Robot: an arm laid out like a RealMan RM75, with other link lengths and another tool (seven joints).
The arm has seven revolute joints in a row. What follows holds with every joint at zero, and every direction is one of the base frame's.
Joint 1 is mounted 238.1 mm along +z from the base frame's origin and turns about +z.
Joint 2 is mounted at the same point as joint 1 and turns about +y.
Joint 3 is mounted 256 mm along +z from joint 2 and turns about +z.
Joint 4 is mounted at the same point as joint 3 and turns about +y.
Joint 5 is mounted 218.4 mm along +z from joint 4 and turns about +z.
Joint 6 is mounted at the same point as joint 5 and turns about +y.
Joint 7 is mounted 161.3 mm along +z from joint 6 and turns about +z.
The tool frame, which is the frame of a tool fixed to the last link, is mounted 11 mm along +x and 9 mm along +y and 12 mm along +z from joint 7; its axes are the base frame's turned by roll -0.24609, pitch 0 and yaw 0.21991 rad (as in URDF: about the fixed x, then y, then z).
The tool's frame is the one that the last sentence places.
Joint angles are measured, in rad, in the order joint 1, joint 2, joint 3, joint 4, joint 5, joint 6, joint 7. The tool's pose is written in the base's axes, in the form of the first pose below.
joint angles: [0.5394, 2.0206, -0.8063, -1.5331, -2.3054, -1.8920, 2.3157]
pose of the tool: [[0.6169, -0.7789, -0.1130, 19.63], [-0.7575, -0.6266, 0.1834, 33.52], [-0.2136, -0.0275, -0.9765, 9.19], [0, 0, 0, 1]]
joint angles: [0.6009, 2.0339, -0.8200, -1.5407, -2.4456, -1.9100, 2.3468]
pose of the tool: [[0.6010, -0.7992, -0.0072, 19.36], [-0.7861, -0.5927, 0.1756, 34.32], [-0.1446, -0.0998, -0.9844, 8.88], [0, 0, 0, 1]]
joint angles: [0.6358, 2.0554, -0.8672, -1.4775, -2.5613, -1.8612, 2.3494]
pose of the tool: [[0.5767, -0.8133, 0.0769, 20.07], [-0.8131, -0.5624, 0.1503, 35.30], [-0.0790, -0.1492, -0.9857, 7.10], [0, 0, 0, 1]]
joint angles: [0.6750, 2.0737, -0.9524, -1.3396, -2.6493, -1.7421, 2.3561]
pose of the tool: [[0.5593, -0.8149, 0.1522, 20.98], [-0.8289, -0.5480, 0.1119, 36.81], [-0.0078, -0.1888, -0.9820, 3.87], [0, 0, 0, 1]]
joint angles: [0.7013, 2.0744, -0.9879, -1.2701, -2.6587, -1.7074, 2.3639]
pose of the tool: [[0.5552, -0.8149, 0.1662, 20.92], [-0.8312, -0.5506, 0.0773, 37.24], [0.0285, -0.1811, -0.9831, 2.40], [0, 0, 0, 1]]
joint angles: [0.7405, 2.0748, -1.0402, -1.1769, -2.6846, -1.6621, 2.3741]
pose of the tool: [[0.5498, -0.8094, 0.2062, 20.98], [-0.8304, -0.5563, 0.0305, 37.71], [0.0900, -0.1880, -0.9780, 0.54], [0, 0, 0, 1]]
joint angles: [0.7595, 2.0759, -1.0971, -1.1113, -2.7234, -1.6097, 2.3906]
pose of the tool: [[0.5402, -0.7981, 0.2670, 21.62], [-0.8297, -0.5581, 0.0103, 38.00], [0.1408, -0.2271, -0.9636, -0.80], [0, 0, 0, 1]]
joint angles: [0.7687, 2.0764, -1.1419, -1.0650, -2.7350, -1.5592, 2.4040]
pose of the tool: [[0.5398, -0.7871, 0.2985, 22.02], [-0.8259, -0.5638, 0.0069, 38.27], [0.1628, -0.2502, -0.9544, -1.84], [0, 0, 0, 1]]
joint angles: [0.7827, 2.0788, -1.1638, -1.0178, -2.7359, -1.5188, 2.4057]
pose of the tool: [[0.5426, -0.7813, 0.3084, 22.20], [-0.8216, -0.5701, 0.0011, 38.49], [0.1750, -0.2540, -0.9512, -2.79], [0, 0, 0, 1]]
